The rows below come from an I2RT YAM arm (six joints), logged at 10 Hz.
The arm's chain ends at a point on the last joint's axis. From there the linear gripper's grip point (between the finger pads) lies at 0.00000 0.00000 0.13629 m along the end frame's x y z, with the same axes.
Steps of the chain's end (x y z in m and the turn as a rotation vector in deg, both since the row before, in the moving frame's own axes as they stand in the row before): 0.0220, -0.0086, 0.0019, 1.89, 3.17, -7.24; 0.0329, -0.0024, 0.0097, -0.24, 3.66, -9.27; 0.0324, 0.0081, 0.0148, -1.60, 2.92, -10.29; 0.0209, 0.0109, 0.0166, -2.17, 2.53, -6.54; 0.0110, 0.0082, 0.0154, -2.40, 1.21, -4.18
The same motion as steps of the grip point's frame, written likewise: 0.0292, -0.0136, 0.0016, 1.89, 3.17, -7.24; 0.0416, -0.0025, 0.0094, -0.24, 3.66, -9.27; 0.0396, 0.0113, 0.0146, -1.60, 2.92, -10.29; 0.0272, 0.0157, 0.0164, -2.17, 2.53, -6.54; 0.0141, 0.0138, 0.0153, -2.40, 1.21, -4.18
